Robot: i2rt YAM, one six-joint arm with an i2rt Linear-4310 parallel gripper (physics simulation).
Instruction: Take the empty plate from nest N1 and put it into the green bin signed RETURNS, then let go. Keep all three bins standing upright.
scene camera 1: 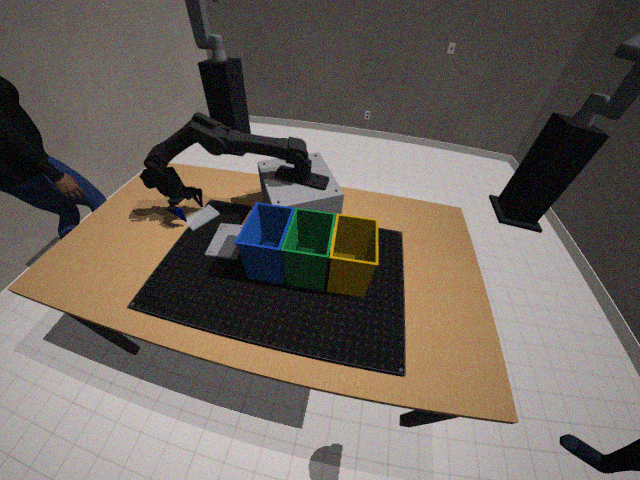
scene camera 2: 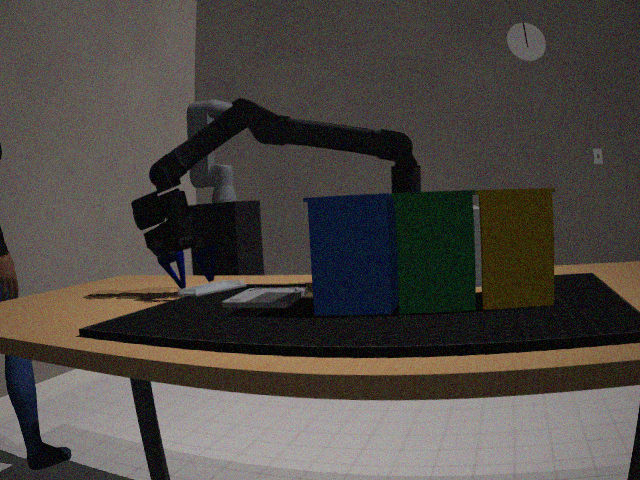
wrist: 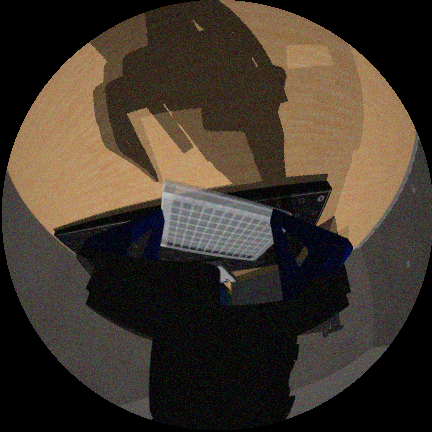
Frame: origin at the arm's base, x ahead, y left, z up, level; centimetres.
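Seen in the pictures: gripper, fingertip midpoint: [scene camera 1: 194, 213] [scene camera 2: 197, 284] [wrist: 216, 214]; arm's base, link origin: [scene camera 1: 302, 178].
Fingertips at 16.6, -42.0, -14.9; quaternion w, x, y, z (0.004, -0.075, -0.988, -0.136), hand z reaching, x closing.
Pixels of each thing's top centre, then the offset from my fingertips to it, as dx, dy, dz. Level surfaces: height alone.
- green bin, top centre: [scene camera 2: 436, 192] [scene camera 1: 310, 230] +10.7, +53.3, +16.5
- blue bin, top centre: [scene camera 2: 357, 195] [scene camera 1: 266, 224] +12.0, +40.2, +16.5
- yellow bin, top centre: [scene camera 2: 512, 189] [scene camera 1: 355, 237] +9.4, +66.4, +16.5
- light grey flat block, top centre: [scene camera 2: 266, 292] [scene camera 1: 227, 238] +8.3, +20.7, +0.0
- black mat, surface height: dz -1.5
A pale, gridded plate [scene camera 1: 203, 217] [scene camera 2: 212, 287] [wrist: 217, 227] lies askew at the black mat's far left corner, partly over the edge. My gripper [scene camera 1: 193, 212] [scene camera 2: 196, 283] [wrist: 216, 214] is open; in the wrist view its blue fingertips stand at either side of the plate. No grip shows, and contact cannot be told. The green bin [scene camera 1: 307, 271] [scene camera 2: 435, 253] stands upright between the blue bin [scene camera 1: 264, 264] [scene camera 2: 352, 255] and the yellow bin [scene camera 1: 349, 277] [scene camera 2: 516, 250], both upright. The RETURNS sign and nest N1's label cannot be read in these views.
A light grey flat block [scene camera 1: 219, 238] [scene camera 2: 261, 298] lies on the black mat [scene camera 1: 310, 330] [scene camera 2: 361, 335], left of the blue bin. The arm's grey base box [scene camera 1: 305, 196] stands behind the bins. A person [scene camera 1: 25, 149] is at the table's left.
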